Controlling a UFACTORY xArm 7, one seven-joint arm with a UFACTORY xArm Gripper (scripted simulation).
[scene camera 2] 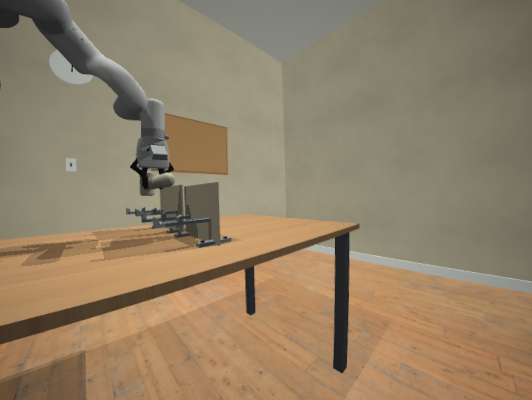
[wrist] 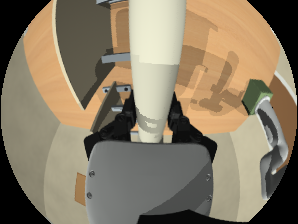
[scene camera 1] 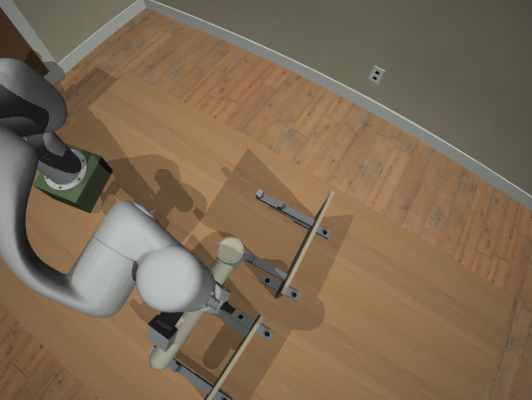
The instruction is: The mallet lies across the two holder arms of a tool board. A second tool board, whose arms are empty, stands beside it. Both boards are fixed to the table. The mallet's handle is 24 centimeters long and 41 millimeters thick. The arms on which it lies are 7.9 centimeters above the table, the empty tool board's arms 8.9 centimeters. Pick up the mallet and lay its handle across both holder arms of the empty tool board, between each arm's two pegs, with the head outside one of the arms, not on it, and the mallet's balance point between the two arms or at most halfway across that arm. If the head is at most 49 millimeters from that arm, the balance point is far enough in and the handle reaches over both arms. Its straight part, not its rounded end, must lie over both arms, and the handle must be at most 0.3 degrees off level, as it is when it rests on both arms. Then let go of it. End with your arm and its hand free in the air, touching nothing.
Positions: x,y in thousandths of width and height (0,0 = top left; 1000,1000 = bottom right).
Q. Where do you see a tool board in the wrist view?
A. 374,471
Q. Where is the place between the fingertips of the gripper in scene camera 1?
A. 390,731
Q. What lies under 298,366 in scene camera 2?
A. The gripper.
